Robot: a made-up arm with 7 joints.
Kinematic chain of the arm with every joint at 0, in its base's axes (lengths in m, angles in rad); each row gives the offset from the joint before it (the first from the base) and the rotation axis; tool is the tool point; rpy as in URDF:
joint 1: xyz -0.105 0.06 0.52 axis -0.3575 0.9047 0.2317
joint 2: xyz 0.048 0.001 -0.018 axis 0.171 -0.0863 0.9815
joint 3: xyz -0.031 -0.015 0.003 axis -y
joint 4: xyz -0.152 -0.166 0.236 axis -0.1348 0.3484 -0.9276
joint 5: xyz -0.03 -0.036 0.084 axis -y
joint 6: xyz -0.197 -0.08 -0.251 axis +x
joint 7: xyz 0 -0.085 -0.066 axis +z
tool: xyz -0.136 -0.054 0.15 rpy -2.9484 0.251 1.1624
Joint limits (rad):
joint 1: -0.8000..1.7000
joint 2: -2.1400..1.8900
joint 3: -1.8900..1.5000
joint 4: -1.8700..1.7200
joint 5: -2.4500..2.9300
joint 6: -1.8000..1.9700
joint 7: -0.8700..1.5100
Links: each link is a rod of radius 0.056 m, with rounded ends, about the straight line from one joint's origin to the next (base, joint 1, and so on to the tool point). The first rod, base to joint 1, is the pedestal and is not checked.
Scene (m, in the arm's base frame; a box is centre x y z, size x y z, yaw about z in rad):
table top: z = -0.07
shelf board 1: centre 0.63 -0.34 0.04 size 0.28 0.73 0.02 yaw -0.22
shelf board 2: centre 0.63 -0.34 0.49 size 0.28 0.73 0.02 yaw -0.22
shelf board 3: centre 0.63 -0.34 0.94 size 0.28 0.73 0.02 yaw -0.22
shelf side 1: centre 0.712 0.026 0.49 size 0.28 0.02 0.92 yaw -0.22
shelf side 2: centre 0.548 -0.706 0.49 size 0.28 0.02 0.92 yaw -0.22
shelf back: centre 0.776 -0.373 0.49 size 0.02 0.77 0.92 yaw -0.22
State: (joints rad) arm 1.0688 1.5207 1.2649 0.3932 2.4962 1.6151 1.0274
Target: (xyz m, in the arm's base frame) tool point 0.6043 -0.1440 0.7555
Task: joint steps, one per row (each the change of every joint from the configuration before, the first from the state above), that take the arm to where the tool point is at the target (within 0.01 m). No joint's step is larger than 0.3 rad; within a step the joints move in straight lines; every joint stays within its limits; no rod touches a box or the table.
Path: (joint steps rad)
1: 0.0694 -0.2110 0.0784 0.0542 -0.2578 0.0569 -0.0115
2: 0.0694 -0.2110 0.0783 0.0543 -0.2578 0.0568 -0.0116
3: 0.0694 -0.2109 0.0784 0.0542 -0.2577 0.0569 -0.0115
4: -0.2263 0.1588 -0.1306 -0.2453 0.0561 0.0614 -0.0276
5: -0.2263 0.1589 -0.1306 -0.2453 0.0562 0.0615 -0.0276
6: -0.2263 0.1588 -0.1307 -0.2453 0.0562 0.0614 -0.0276
7: 0.0112 0.0411 -0.1382 0.1012 0.2208 -0.0693 0.0269
8: 0.0112 0.0410 -0.1383 0.1011 0.2208 -0.0692 0.0270
9: 0.0112 0.0410 -0.1383 0.1012 0.2208 -0.0693 0.0269

